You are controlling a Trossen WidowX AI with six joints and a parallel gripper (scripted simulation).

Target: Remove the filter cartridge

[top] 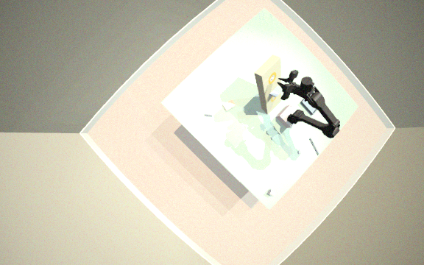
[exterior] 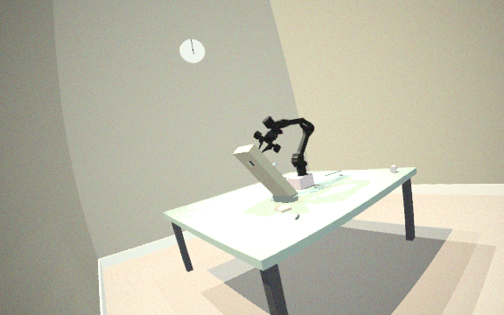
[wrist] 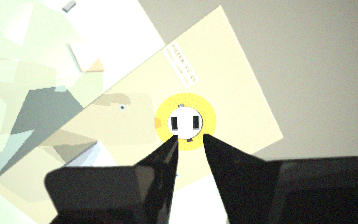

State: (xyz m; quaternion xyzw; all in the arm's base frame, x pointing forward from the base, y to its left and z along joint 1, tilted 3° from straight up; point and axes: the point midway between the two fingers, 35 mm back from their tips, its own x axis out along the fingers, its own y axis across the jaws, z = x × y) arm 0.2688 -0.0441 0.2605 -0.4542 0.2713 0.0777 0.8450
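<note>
The round white filter cartridge is 5 cm ahead of my gripper tip, 4 cm below it and 1 cm to the right of it. From my gripper tip the other things lie so: grey-blue tray: 41 cm behind, 30 cm below, 22 cm to the right.
</note>
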